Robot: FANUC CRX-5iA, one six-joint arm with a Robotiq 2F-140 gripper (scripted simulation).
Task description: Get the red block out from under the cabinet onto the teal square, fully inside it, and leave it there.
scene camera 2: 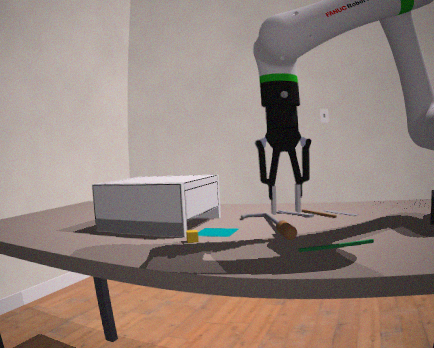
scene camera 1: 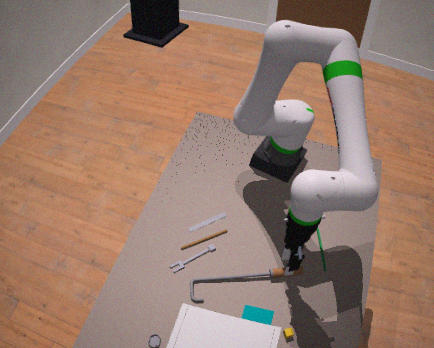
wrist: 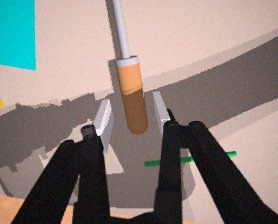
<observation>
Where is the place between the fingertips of the gripper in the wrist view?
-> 132, 105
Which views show the gripper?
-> Scene camera 2, scene camera 1 and the wrist view: all of them.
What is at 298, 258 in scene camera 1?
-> The gripper.
</observation>
